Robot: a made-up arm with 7 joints. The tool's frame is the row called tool.
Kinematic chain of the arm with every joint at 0, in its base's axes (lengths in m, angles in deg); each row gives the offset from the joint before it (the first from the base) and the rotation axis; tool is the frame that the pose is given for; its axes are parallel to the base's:
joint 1: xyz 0 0 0.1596 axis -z
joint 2: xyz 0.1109 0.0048 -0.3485 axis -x
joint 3: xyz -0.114 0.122 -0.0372 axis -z
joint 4: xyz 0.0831 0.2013 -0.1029 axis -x
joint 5: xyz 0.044 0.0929 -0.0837 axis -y
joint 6: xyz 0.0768 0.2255 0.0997 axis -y
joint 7: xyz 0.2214 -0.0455 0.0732 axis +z
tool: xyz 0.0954 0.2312 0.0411
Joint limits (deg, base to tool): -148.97..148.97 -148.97..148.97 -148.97..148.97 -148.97..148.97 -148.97..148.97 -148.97..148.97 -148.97..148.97
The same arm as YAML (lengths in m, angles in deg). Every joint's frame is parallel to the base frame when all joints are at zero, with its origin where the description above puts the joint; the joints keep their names.
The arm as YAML. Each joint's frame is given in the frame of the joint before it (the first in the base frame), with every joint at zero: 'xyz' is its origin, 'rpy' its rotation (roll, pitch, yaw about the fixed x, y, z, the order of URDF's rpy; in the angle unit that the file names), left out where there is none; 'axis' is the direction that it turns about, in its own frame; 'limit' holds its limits. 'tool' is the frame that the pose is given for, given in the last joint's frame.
units:
  length: m
  angle: deg
joints:
  - name: joint 1
    type: revolute
    origin:
      xyz: [0.0, 0.0, 0.1596]
    axis: "-z"
    limit:
      lower: -148.97
      upper: 148.97
  - name: joint 2
    type: revolute
    origin:
      xyz: [0.1109, 0.0048, -0.3485]
    axis: "-x"
    limit:
      lower: -148.97
      upper: 148.97
  - name: joint 3
    type: revolute
    origin:
      xyz: [-0.114, 0.122, -0.0372]
    axis: "-z"
    limit:
      lower: -148.97
      upper: 148.97
  - name: joint 4
    type: revolute
    origin:
      xyz: [0.0831, 0.2013, -0.1029]
    axis: "-x"
    limit:
      lower: -148.97
      upper: 148.97
  - name: joint 5
    type: revolute
    origin:
      xyz: [0.044, 0.0929, -0.0837]
    axis: "-y"
    limit:
      lower: -148.97
      upper: 148.97
  - name: joint 6
    type: revolute
    origin:
      xyz: [0.0768, 0.2255, 0.0997]
    axis: "-y"
    limit:
      lower: -148.97
      upper: 148.97
  - name: joint 7
    type: revolute
    origin:
      xyz: [0.2214, -0.0455, 0.0732]
    axis: "+z"
    limit:
      lower: -148.97
      upper: 148.97
tool:
  origin:
    xyz: [0.0954, 0.2312, 0.0411]

